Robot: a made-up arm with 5 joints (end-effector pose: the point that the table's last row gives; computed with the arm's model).
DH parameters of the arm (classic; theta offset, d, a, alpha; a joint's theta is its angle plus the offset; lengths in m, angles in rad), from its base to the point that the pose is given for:
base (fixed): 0 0 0.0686 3.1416
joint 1: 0 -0.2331 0.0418 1.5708
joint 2: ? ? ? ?
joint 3: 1.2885 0 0.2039 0
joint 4: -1.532 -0.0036 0 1.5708
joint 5: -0.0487 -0.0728 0 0
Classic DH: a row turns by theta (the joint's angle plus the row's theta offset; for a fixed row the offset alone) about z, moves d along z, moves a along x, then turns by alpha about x.
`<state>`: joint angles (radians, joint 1 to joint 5).
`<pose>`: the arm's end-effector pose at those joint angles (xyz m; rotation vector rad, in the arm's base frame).
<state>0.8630 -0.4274 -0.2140 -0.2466 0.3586</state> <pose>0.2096 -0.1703 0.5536 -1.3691 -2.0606 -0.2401</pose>
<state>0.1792 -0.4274 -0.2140 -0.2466 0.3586</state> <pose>0.2855 -0.0429 0.5536 -0.5955 -2.3864 0.0571</pose>
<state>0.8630 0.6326 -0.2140 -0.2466 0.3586</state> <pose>0.3318 -0.3131 0.2334 -0.7826 -1.1778 -0.4590</pose>
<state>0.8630 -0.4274 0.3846 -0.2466 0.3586</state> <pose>0.2541 -0.2223 0.4062 -1.0391 -1.5639 -0.3823</pose>
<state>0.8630 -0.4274 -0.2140 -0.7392 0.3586</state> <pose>0.1887 -0.1458 0.5686 -1.6367 -2.4634 -0.0771</pose>
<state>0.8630 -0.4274 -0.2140 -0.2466 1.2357</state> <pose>0.2096 -0.1703 0.5536 -2.1060 -1.2790 0.1412</pose>
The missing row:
joint 2: -1.3272 0 0.1381 0
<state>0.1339 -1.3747 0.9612 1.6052 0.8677</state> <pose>0.1942 -0.0205 0.3133 -0.1772 -0.3434 0.6767</pose>
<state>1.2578 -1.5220 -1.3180 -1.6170 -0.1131</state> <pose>-0.0290 0.2898 0.2555 0.1449 0.2374 -1.4113</pose>
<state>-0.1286 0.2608 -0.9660 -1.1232 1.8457</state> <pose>0.3071 0.0272 0.5625 2.2060 2.0005 0.3165</pose>
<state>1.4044 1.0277 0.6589 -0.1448 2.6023</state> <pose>0.0916 -0.1585 -0.0022 -0.0280 0.0121 1.1491</pose>
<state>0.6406 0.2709 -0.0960 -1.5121 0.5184</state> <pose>0.3299 -0.1993 0.3965 -1.5330 -2.4718 -0.0291</pose>
